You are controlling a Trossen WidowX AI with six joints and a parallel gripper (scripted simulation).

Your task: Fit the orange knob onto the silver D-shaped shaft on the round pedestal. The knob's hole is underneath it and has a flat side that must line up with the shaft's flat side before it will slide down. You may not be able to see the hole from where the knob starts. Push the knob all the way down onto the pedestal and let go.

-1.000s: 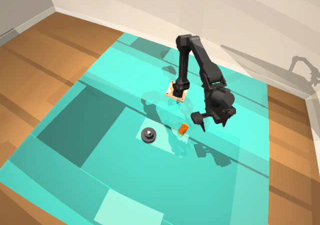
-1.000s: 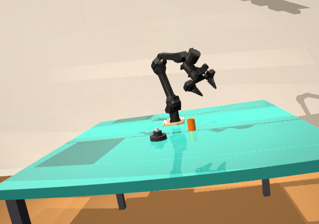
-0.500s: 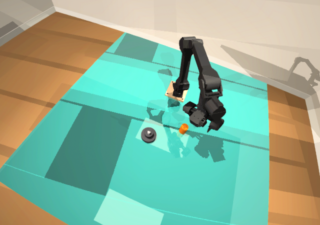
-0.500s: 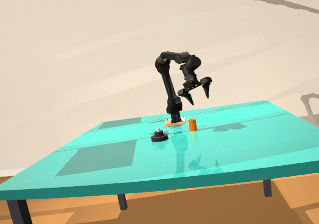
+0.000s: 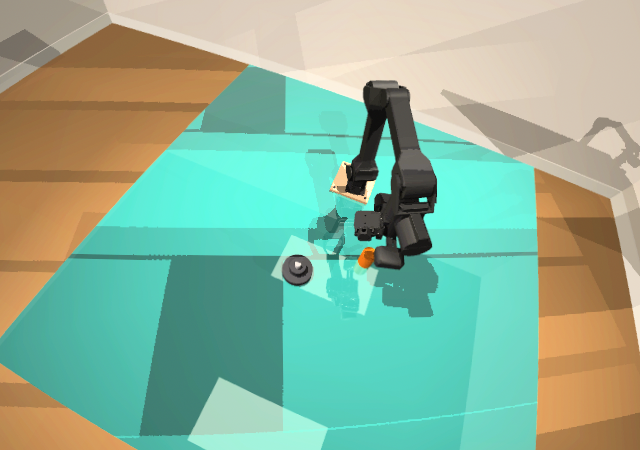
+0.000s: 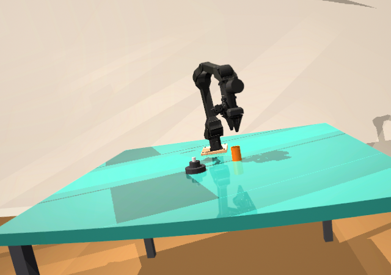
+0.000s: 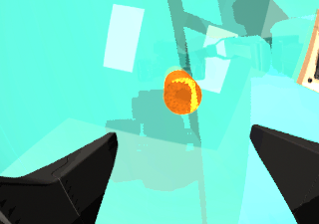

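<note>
Right now my gripper tip is 8 cm above the orange knob and 1 cm to the left of it. Also, from my gripper tip: round black pedestal: 18 cm to the right, 10 cm below, 8 cm ahead.
</note>
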